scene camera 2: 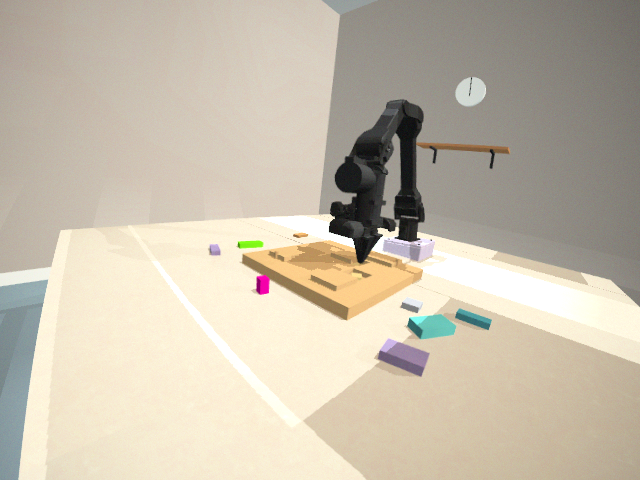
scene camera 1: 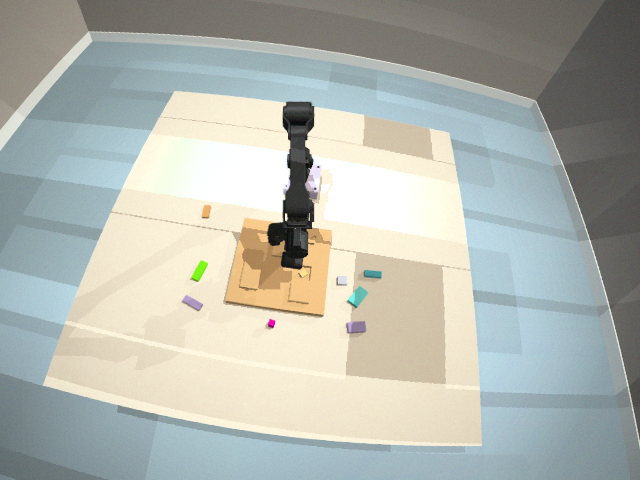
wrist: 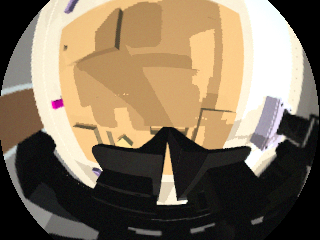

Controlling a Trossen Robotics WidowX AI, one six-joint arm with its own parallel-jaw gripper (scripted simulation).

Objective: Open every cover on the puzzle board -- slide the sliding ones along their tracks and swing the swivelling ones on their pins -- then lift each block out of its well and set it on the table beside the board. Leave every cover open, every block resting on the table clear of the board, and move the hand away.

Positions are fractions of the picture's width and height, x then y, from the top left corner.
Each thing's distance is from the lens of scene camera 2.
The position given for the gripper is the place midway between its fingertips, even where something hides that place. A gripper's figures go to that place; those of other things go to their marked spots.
gripper (scene camera 2: 0.56,0.55): 0.59 m
tan puzzle board (scene camera 2: 0.59,0.59): 0.50 m
